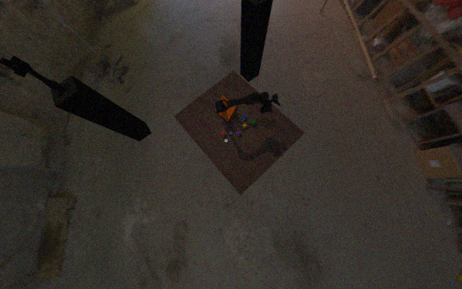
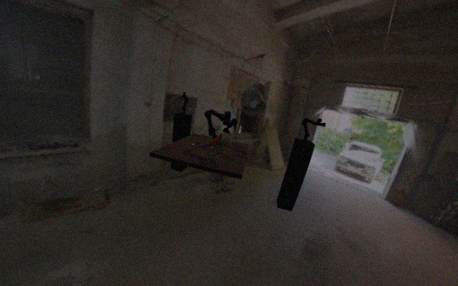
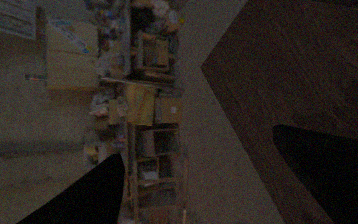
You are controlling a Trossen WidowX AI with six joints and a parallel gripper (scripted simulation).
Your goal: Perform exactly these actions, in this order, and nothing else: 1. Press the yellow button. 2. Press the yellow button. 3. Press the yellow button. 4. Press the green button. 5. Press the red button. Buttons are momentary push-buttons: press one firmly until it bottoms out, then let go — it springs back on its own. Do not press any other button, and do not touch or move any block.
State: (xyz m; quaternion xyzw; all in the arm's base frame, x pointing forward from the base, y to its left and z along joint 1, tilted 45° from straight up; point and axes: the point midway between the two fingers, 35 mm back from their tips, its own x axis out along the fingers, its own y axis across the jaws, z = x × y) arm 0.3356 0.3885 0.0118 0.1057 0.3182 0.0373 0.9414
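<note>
The yellow button lies 260 mm below my gripper tip, 230 mm to the right of it and 130 mm behind it. Also, from my gripper tip: green button 260 mm below, 130 mm to the right, 100 mm behind; red button 450 mm to the right, 260 mm below, 190 mm behind; purple button 320 mm to the right, 260 mm below, 100 mm behind.
</note>
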